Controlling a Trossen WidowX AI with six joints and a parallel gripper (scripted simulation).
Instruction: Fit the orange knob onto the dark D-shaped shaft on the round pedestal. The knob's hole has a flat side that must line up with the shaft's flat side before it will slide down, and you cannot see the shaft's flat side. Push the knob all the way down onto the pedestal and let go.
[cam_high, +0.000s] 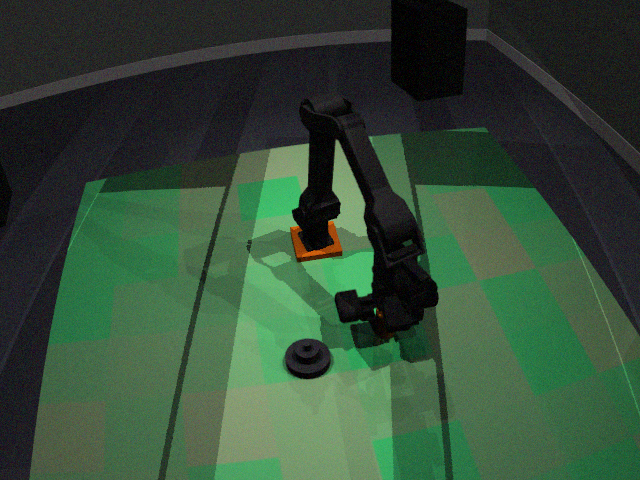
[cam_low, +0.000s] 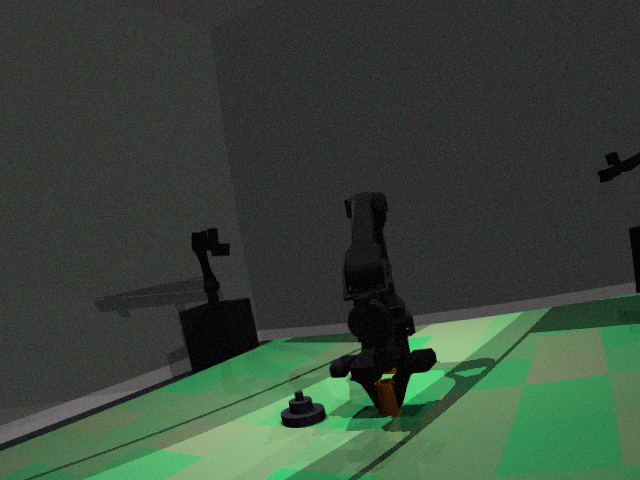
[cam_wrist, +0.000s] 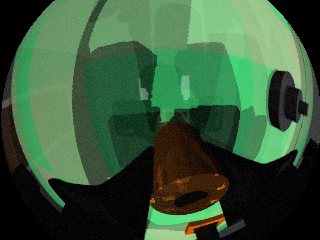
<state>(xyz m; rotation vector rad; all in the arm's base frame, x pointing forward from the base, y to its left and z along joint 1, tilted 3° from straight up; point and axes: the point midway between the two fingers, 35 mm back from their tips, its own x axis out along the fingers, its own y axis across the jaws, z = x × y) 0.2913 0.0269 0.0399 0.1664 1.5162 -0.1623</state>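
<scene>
Now: gripper tip 10 mm short of the dark round pedestal, 160 mm to the left of it and 20 mm below it. From my gripper tip the other things lie so: orange knob (20 mm above).
</scene>
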